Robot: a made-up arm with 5 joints.
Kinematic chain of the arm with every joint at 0, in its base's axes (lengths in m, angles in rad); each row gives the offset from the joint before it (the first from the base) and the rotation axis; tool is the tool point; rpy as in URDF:
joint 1: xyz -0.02 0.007 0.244 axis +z
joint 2: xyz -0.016 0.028 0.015 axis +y
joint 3: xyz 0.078 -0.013 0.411 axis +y
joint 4: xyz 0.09 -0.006 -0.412 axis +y
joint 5: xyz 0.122 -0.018 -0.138 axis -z
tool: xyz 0.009 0.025 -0.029 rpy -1.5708 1.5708 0
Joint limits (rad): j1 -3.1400..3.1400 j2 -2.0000..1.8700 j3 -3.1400..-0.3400 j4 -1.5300..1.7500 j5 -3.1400..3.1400
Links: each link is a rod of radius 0.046 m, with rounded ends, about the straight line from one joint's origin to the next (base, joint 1, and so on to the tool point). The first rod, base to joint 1, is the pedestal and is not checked.
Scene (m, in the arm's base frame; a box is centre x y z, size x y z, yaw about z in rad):
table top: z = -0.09
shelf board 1: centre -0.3 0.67 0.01 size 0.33 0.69 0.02 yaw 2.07
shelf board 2: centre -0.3 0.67 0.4 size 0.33 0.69 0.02 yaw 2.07
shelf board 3: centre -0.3 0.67 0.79 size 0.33 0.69 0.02 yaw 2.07
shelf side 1: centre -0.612 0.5 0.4 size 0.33 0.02 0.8 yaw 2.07
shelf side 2: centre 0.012 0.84 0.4 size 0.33 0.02 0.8 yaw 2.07
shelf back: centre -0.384 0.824 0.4 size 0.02 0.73 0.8 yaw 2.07
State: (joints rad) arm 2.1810 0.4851 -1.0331 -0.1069 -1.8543
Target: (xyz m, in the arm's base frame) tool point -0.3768 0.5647 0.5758
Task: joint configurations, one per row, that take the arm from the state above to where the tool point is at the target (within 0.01 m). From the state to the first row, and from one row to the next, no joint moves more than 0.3 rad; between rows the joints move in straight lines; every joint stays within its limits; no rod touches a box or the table.
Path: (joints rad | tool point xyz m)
1: 2.2066 0.2970 -0.8021 -0.0392 -1.8537 | -0.3853 0.5143 0.2188
2: 2.2322 0.1089 -0.5710 0.0285 -1.8532 | -0.3381 0.4276 0.2190
3: 2.2578 -0.0792 -0.3400 0.0961 -1.8526 | -0.2824 0.3385 0.2071
4: 2.2308 -0.3530 -0.4069 -0.0444 -1.8528 | -0.2905 0.3675 0.3879
5: 2.2038 -0.6268 -0.4738 -0.1848 -1.8530 | -0.2515 0.3349 0.5758
6: 2.1862 -0.4108 -0.6728 -0.1842 -1.8538 | -0.2943 0.4076 0.5949
7: 2.1687 -0.1948 -0.8718 -0.1835 -1.8546 | -0.3369 0.4854 0.5951
8: 2.1511 0.0212 -1.0708 -0.1829 -1.8554 | -0.3768 0.5647 0.5758

